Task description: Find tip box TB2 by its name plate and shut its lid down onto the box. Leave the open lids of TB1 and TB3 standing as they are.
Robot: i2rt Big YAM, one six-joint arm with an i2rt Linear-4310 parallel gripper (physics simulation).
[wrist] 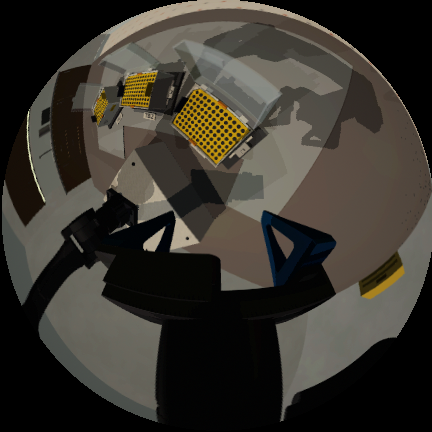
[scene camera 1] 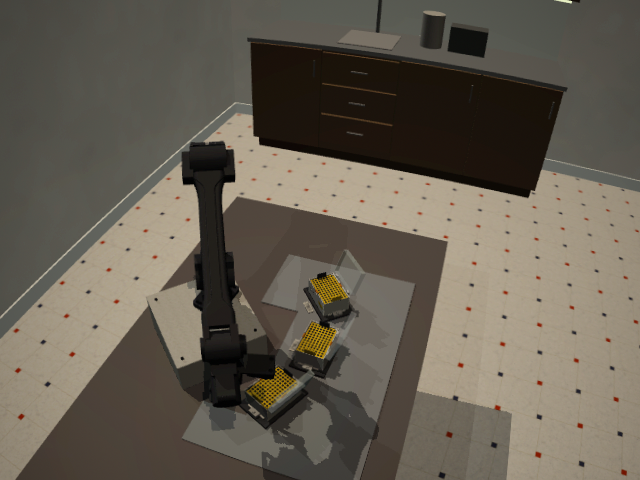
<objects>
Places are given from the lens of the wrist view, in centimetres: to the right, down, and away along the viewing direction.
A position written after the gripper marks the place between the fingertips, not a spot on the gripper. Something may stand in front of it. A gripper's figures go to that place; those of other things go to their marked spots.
gripper [wrist: 217, 215]: 0, 0, 13
clear lid [wrist: 251, 96]: 4, -12, 9
grey mat [wrist: 313, 80]: 16, -23, 9
The marked spots on the clear lid and the grey mat are 16 cm apart.
</objects>
